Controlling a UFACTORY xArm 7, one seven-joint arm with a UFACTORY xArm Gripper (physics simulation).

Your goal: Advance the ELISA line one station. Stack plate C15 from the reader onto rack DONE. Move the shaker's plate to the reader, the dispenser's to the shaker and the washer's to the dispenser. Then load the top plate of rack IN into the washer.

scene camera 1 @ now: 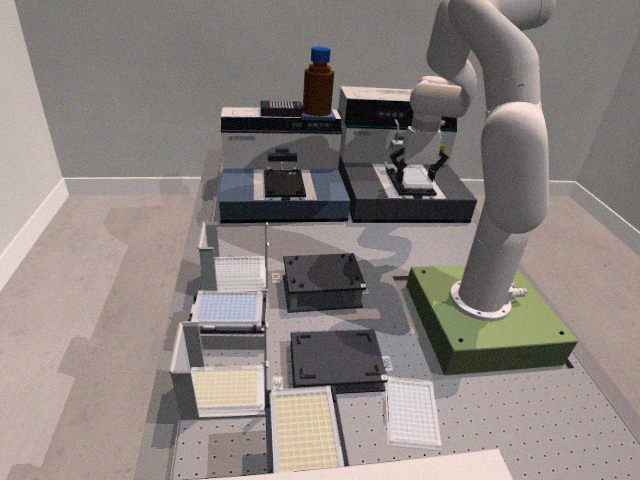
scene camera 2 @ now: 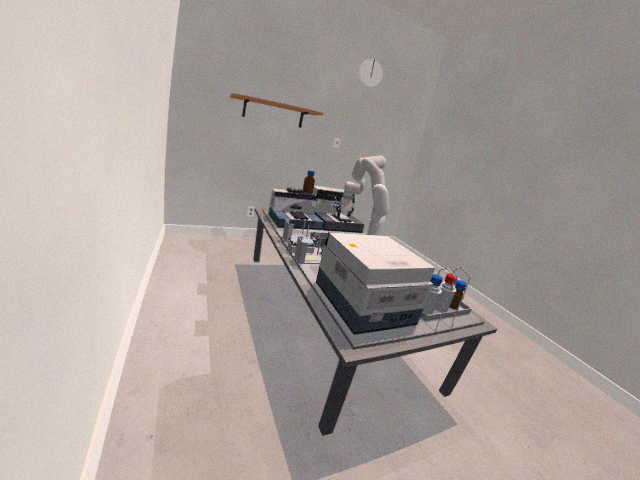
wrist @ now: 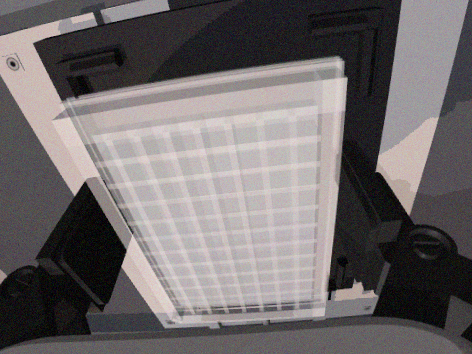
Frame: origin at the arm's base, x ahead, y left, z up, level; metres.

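Seen in the pictures: gripper, fingertip midpoint: (scene camera 1: 414,181) (scene camera 2: 343,217) (wrist: 221,188); arm's base, link origin: (scene camera 1: 479,300).
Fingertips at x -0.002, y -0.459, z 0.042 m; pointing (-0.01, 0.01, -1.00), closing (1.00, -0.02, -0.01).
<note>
Offsets run from my fingertips to a thing's middle. "pt": to the spot under its first point.
A clear plate @[dx -0.001, dy -0.018, dz +0.008 m] (scene camera 1: 416,173) (wrist: 230,200) stays level between my two black fingers, just over the black nest (scene camera 1: 398,189) (wrist: 260,30) of the dark grey station at the back right. My gripper (scene camera 1: 416,178) (scene camera 2: 344,214) (wrist: 221,188) is shut on this plate by its long sides, with the fingers wide apart. In the wrist view the nest's upper corner clips show beyond the plate. A yellow plate @[dx +0.410, dy +0.754, dz +0.032 m] (scene camera 1: 306,428) lies on a black-edged device at the front. A blue plate @[dx +0.520, dy +0.452, dz -0.033 m] (scene camera 1: 230,308) sits on a unit at the left. No plate label is readable.
The blue station's nest @[pt dx +0.378, dy -0.017, dz -0.013 m] (scene camera 1: 284,183) is bare. A clear-plate stack @[dx +0.508, dy +0.296, dz -0.067 m] (scene camera 1: 240,272) and a yellow-plate stack @[dx +0.523, dy +0.598, dz -0.080 m] (scene camera 1: 230,390) stand in the left racks. Two black stands (scene camera 1: 323,273) (scene camera 1: 336,356) and a loose clear plate @[dx +0.212, dy +0.668, dz -0.088 m] (scene camera 1: 413,412) are in the middle. A brown bottle @[pt dx +0.275, dy -0.162, dz +0.210 m] (scene camera 1: 318,90) tops the blue station.
</note>
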